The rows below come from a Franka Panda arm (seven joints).
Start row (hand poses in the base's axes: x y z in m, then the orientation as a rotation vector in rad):
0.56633, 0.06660, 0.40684, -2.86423, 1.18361, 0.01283
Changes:
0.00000, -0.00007, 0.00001, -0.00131, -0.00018, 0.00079
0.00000, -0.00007, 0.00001, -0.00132, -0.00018, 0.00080
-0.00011, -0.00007, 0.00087, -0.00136, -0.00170, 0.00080
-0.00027, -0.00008, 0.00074, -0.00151, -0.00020, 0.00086
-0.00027, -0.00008, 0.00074, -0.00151, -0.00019, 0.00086
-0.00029, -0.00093, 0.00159, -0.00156, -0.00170, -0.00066
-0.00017, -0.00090, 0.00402, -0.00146, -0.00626, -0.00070
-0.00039, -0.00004, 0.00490, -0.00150, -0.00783, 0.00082
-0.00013, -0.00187, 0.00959, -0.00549, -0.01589, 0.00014
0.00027, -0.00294, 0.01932, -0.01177, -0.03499, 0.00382
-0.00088, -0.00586, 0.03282, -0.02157, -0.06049, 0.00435
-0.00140, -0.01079, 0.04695, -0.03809, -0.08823, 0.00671
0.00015, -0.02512, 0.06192, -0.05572, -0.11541, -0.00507
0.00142, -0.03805, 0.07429, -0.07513, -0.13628, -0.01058
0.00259, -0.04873, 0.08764, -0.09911, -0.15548, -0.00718
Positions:
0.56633, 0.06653, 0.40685, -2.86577, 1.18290, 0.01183
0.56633, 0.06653, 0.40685, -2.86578, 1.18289, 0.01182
0.56622, 0.06653, 0.40771, -2.86530, 1.18264, 0.00962
0.56606, 0.06652, 0.40758, -2.86597, 1.18287, 0.01168
0.56606, 0.06652, 0.40758, -2.86598, 1.18287, 0.01170
0.56604, 0.06567, 0.40843, -2.86461, 1.18480, 0.00945
0.56616, 0.06570, 0.41086, -2.86296, 1.18402, 0.00298
0.56594, 0.06656, 0.41174, -2.86336, 1.18159, 0.00076
0.56620, 0.06473, 0.41643, -2.86361, 1.18251, -0.01317
0.56660, 0.06366, 0.42616, -2.86441, 1.17596, -0.04408
0.56545, 0.06074, 0.43966, -2.86362, 1.17377, -0.08633
0.56493, 0.05581, 0.45379, -2.86811, 1.17056, -0.13587
0.56648, 0.04148, 0.46876, -2.86460, 1.18777, -0.18592
0.56775, 0.02855, 0.48113, -2.86825, 1.19769, -0.22819
0.56892, 0.01787, 0.49448, -2.88118, 1.19647, -0.27112

